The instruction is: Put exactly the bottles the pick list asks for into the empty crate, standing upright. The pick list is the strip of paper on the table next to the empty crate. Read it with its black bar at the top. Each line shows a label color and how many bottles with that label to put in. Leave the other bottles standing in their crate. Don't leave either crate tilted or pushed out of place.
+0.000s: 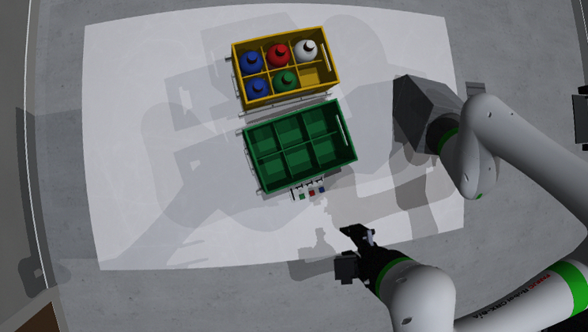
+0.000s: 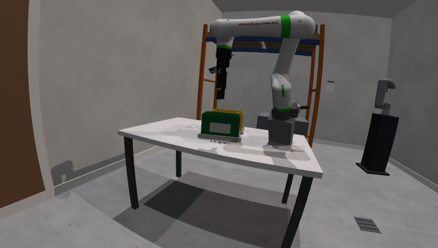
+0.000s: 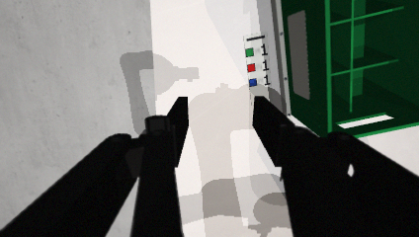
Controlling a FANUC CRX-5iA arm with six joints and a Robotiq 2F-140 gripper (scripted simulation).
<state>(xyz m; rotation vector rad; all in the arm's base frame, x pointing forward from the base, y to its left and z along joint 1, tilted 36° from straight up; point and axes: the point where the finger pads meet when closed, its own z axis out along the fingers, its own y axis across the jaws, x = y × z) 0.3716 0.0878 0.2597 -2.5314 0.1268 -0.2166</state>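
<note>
Right now the green-label bottle is 44 cm to the right of my hand, 24 cm below it and 5 cm ahead of it. Round my hand: yellow crate (49 cm to the right, 24 cm below, 5 cm ahead); then pick list (33 cm below, 11 cm to the right); then green crate (25 cm to the right, 24 cm below, 5 cm ahead).
</note>
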